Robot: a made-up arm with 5 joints. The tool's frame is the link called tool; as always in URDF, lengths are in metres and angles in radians. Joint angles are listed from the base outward. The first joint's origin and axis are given. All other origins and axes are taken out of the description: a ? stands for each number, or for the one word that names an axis. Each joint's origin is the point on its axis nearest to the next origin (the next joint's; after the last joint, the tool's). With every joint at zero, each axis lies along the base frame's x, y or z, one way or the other. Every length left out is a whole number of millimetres.
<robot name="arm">
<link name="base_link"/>
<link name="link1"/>
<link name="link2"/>
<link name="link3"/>
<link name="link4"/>
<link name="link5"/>
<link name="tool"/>
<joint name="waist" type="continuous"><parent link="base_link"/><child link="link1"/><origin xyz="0.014 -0.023 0.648"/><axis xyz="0 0 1"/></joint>
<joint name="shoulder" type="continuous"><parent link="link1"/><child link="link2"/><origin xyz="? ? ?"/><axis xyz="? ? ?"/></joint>
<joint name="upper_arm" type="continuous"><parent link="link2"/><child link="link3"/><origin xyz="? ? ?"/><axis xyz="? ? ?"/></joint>
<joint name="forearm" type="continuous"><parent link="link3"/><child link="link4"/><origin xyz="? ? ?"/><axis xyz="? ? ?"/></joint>
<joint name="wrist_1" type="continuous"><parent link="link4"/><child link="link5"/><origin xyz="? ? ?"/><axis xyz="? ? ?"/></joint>
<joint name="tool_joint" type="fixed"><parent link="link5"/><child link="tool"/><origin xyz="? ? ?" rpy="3.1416 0 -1.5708"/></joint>
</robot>
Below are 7 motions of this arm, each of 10 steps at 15 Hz.
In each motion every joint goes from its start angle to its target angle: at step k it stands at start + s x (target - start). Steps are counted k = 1, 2, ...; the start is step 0. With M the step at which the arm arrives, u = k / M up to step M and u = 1 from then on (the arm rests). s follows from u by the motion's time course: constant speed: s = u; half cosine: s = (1 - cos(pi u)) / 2; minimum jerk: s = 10 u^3 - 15 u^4 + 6 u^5.
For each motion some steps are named. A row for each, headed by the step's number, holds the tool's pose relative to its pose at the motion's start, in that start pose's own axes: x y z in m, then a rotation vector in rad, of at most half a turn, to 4 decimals.
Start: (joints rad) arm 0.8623 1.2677 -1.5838 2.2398 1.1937
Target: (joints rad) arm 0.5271 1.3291 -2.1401 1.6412 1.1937
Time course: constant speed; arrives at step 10
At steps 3, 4, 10:
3: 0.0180 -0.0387 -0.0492 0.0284 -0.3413 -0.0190
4: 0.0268 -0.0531 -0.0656 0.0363 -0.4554 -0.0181
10: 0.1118 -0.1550 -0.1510 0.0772 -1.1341 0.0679

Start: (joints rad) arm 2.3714 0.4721 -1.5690 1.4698 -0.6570
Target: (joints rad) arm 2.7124 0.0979 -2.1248 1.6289 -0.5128
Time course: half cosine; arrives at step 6
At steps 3, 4, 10:
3: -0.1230 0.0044 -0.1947 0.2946 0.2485 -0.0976
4: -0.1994 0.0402 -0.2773 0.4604 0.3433 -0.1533
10: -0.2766 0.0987 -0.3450 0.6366 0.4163 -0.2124

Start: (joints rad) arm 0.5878 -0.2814 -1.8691 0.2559 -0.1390
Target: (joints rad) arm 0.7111 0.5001 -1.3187 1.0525 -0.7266
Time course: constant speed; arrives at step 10
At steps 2, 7, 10:
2: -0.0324 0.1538 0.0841 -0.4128 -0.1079 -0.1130
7: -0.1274 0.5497 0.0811 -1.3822 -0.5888 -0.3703
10: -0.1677 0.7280 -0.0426 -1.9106 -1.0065 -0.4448

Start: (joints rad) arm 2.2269 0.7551 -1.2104 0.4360 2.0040
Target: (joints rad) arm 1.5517 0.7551 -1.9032 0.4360 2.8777
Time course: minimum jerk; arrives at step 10
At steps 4, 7, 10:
4: -0.1273 -0.0817 -0.0675 -0.0961 -0.2008 0.4892
7: -0.2531 -0.3049 -0.2184 -0.2989 -0.5483 1.2542
10: -0.2626 -0.3876 -0.2736 -0.3793 -0.6687 1.4761

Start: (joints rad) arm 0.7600 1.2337 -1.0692 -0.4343 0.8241
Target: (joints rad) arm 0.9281 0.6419 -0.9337 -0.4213 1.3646
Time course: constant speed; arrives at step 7
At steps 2, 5, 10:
2: -0.0614 -0.0243 -0.0481 0.0663 -0.1091 0.1088
5: -0.1443 -0.0438 -0.1345 0.1240 -0.2961 0.2731
10: -0.1907 -0.0464 -0.1998 0.1324 -0.4319 0.3819

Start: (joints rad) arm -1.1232 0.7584 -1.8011 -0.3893 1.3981
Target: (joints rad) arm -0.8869 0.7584 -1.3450 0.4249 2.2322
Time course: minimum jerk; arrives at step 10
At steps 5, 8, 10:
5: 0.1370 0.1119 -0.0351 -0.0855 0.6412 0.3496
8: 0.2454 0.1859 -0.1200 0.0906 1.2161 0.5289
10: 0.2580 0.1930 -0.1340 0.1320 1.2869 0.5401

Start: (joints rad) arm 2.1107 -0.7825 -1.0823 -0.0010 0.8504
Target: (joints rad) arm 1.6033 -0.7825 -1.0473 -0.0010 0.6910
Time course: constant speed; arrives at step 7
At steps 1, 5, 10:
1: 0.0149 -0.0135 0.0003 0.0483 0.0501 -0.0437
5: 0.0709 -0.0704 -0.0128 0.2311 0.2621 -0.2137
10: 0.0958 -0.0993 -0.0279 0.3163 0.3751 -0.2952

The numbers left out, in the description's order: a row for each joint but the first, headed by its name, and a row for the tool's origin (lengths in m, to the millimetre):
shoulder: xyz 0.014 0.011 0, axis 0 1 0
upper_arm: xyz 0.05 0 0.298, axis 0 1 0
forearm: xyz 0.076 0 -0.361, axis 0 1 0
wrist_1: xyz 0.048 0 -0.119, axis 0 0 -1
tool: xyz -0.01 -0.017 0

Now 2 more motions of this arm.
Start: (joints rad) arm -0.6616 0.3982 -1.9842 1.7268 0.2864
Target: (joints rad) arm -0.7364 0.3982 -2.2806 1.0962 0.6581
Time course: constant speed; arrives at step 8
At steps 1, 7, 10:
1: 0.0022 -0.0088 -0.0173 0.1101 -0.0360 0.0557
7: 0.0249 -0.0356 -0.1427 0.7425 -0.3381 0.3720
10: 0.0302 -0.0346 -0.1661 0.8428 -0.4027 0.4181

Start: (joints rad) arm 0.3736 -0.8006 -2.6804 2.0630 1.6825
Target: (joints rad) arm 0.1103 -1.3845 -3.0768 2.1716 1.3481
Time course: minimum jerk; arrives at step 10
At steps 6, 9, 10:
6: 0.2549 0.0565 -0.2158 0.1824 -0.5945 -0.2472
9: 0.4035 0.0954 -0.2519 0.3069 -0.8494 -0.3831
10: 0.4078 0.0965 -0.2523 0.3107 -0.8563 -0.3870

